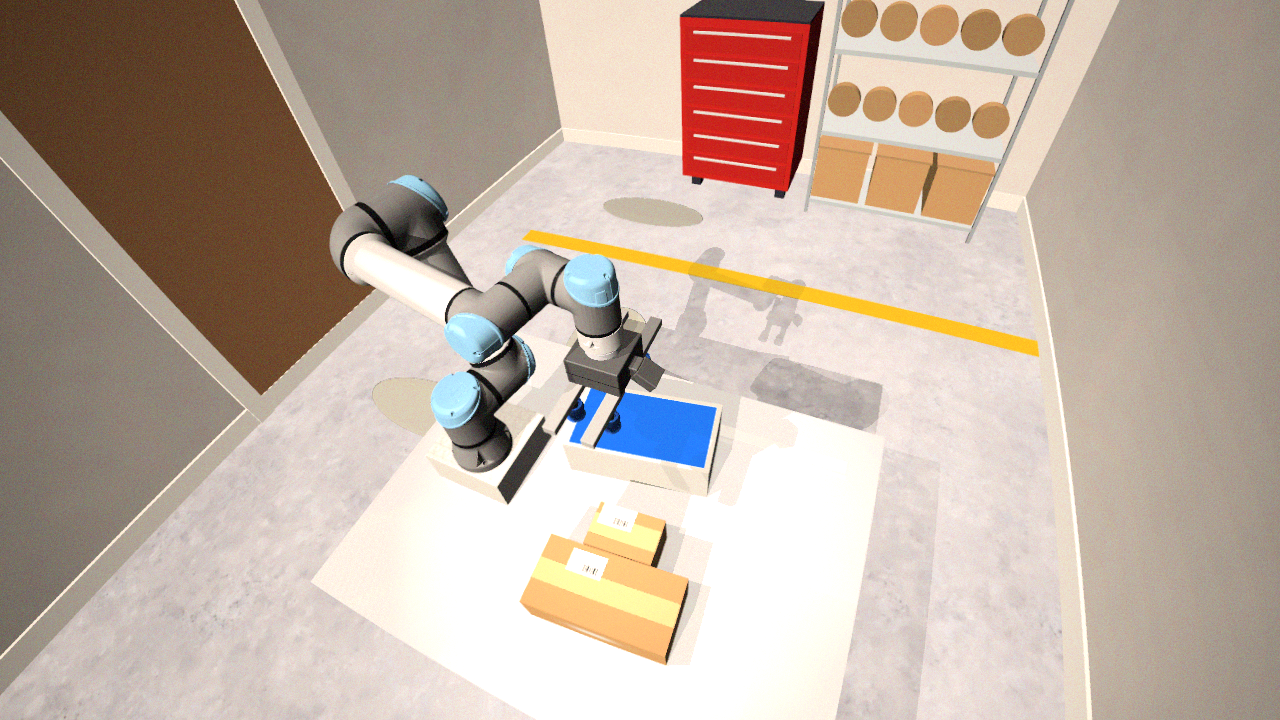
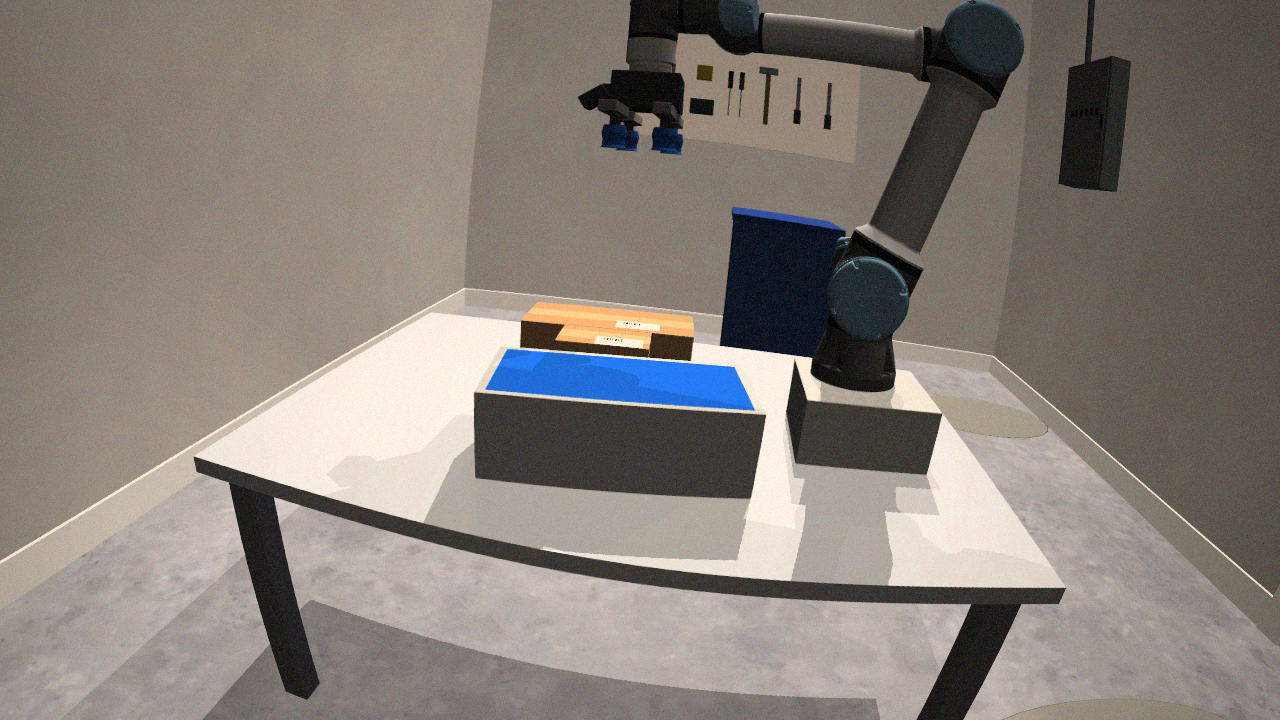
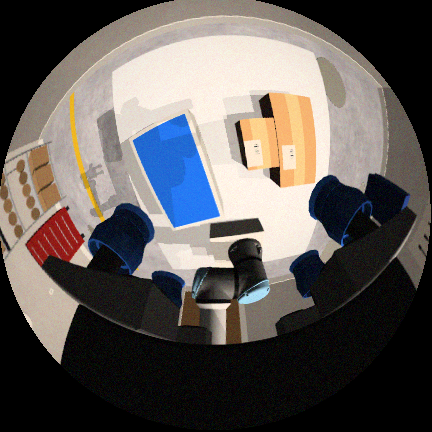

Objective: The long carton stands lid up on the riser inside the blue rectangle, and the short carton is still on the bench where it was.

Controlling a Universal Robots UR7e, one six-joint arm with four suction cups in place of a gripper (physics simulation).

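Frame: origin at the arm's base, x right, y ahead, z up, level; millimetres.
Where they show: hand at its tool point: (image 2: 643, 150) (image 3: 236, 252); arm's base at its link origin: (image 1: 483, 446) (image 2: 852, 377) (image 3: 244, 250).
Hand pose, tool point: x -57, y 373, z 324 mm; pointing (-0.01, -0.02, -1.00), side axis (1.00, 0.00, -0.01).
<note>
Each offset is from my tool point to the top centre of the thing. Level surfaces: height alone.
The long carton @(dy +64, dx +260, dz -326 mm) (image 1: 605, 598) (image 2: 617, 317) (image 3: 297, 135) lies on the bench, its label and tape strip facing up. The short carton @(dy +52, dx +127, dz -326 mm) (image 1: 631, 537) (image 2: 586, 335) (image 3: 262, 131) is on the bench right beside it, on the side toward the riser, label up; it is lower than the long carton. The riser @(dy -12, dx -137, dz -306 mm) (image 1: 637, 470) (image 2: 617, 447) (image 3: 204, 155) carries the blue rectangle @(dy -12, dx -137, dz -306 mm) (image 1: 666, 428) (image 2: 626, 380) (image 3: 187, 170) on top, with no carton on it. My gripper (image 1: 595, 418) (image 2: 642, 141) is open, its suction cups hanging high above the bench with nothing on them.
The arm's base block (image 1: 465, 479) (image 2: 863, 438) stands on the bench @(dz -426 mm) (image 1: 778, 573) (image 2: 313, 420) (image 3: 200, 70) beside the riser. A red drawer cabinet (image 1: 738, 102) (image 3: 55, 237) and a shelf rack stand against the wall beyond the yellow floor line (image 1: 859, 306). A blue cabinet (image 2: 774, 286) stands behind the bench.
</note>
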